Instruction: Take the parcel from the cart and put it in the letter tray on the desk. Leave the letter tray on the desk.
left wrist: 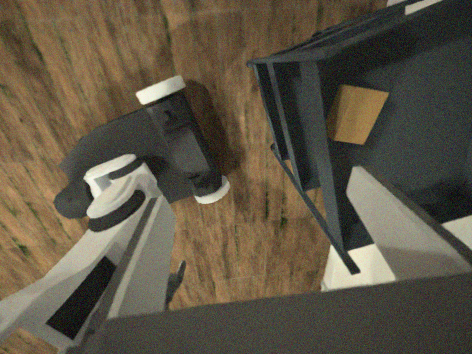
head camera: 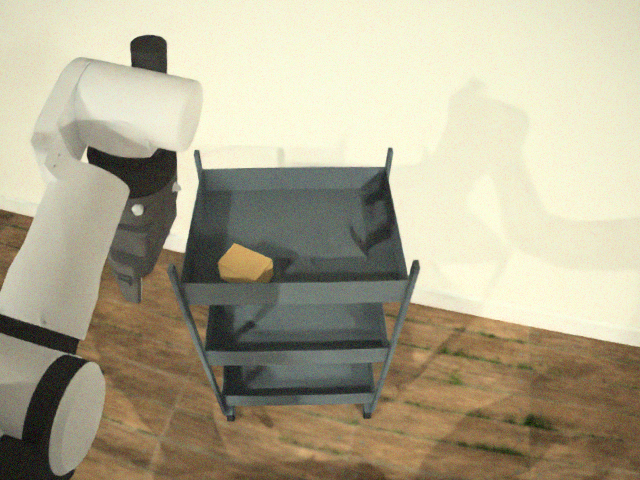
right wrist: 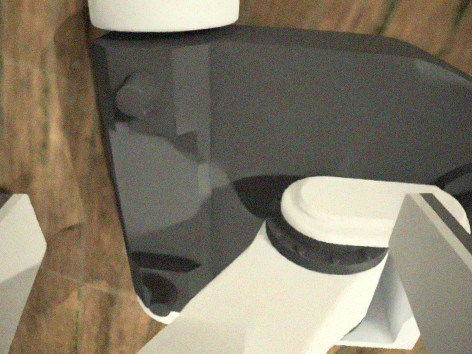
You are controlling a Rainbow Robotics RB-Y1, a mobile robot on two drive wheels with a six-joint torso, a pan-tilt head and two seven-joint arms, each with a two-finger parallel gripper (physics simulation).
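Frame: origin at the robot's base, x left, y ahead, z down, level; metres.
Seen in the pictures: left gripper, fingertip midpoint: (left wrist: 258, 194) (head camera: 148, 264); right gripper, fingertip midpoint: (left wrist: 171, 264) (right wrist: 218, 221).
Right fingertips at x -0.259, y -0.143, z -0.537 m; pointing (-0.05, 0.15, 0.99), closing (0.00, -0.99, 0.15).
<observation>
A point is followed by its place in that frame.
An orange-yellow parcel (head camera: 245, 264) @(x 0.109, y 0.446, z -0.713 m) (left wrist: 362, 115) @(x 0.114, y 0.458, z -0.714 m) lies on the top shelf of the grey-blue cart (head camera: 294, 293) @(x 0.015, y 0.387, z -0.698 m) (left wrist: 316, 110) @(x 0.149, y 0.387, z -0.705 m), in the near left corner in the head view. My left gripper (head camera: 130, 293) (left wrist: 258, 194) @(x 0.203, y 0.251, z -0.960 m) is open and empty. It points down beside the cart, left of the parcel in the head view, and is apart from the parcel. In the left wrist view one finger overlaps the cart. My right gripper (right wrist: 218, 221) @(x -0.259, y -0.144, z -0.537 m) is open and empty above the robot's own base; the parcel does not show in the right wrist view. The desk and the letter tray do not show.
The cart has raised corner posts and two lower shelves (head camera: 297, 355) @(x 0.013, y 0.387, z -0.445 m) (head camera: 299, 398) @(x 0.012, y 0.387, z -0.182 m). A pale wall (head camera: 320, 67) @(x -0.054, y 0.938, z -0.871 m) stands behind it. Wooden floor (head camera: 465, 413) @(x -0.520, y 0.377, z -0.001 m) surrounds the cart's feet. The robot's dark wheeled base (left wrist: 130, 135) @(x 0.152, y -0.192, z -0.169 m) (right wrist: 300, 110) @(x -0.147, y -0.189, z -0.169 m) shows below both wrists.
</observation>
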